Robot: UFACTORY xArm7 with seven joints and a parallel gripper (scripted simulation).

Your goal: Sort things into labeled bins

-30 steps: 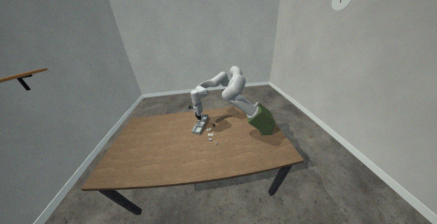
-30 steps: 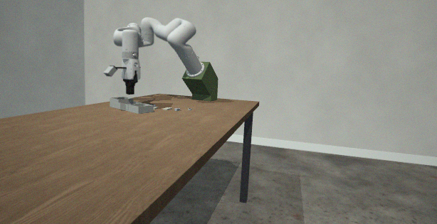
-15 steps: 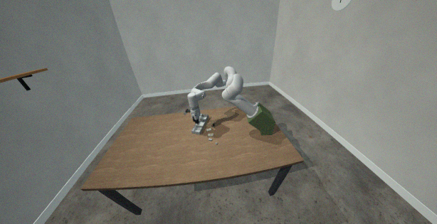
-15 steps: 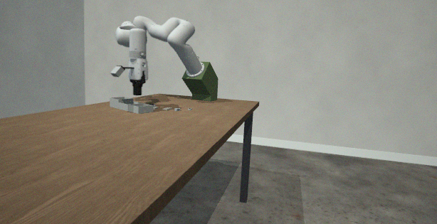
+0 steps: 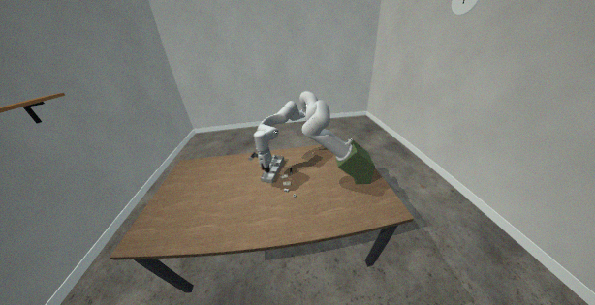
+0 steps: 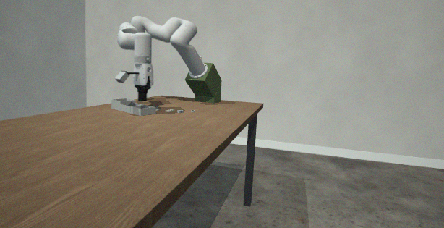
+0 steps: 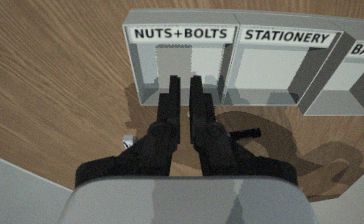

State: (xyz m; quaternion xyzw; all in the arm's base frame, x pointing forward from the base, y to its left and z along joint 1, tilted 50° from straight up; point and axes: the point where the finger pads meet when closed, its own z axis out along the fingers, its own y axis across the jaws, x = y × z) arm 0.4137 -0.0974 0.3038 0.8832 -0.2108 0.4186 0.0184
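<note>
Right now the black cylindrical battery is 160 mm behind my hand and 70 mm below it. From my hand the other things lie so: white ring-shaped part 220 mm to the left, 120 mm behind, 70 mm below; white domino 100 mm behind, 70 mm below, 30 mm to the left; cream domino 110 mm to the left, 100 mm behind, 70 mm below.
</note>
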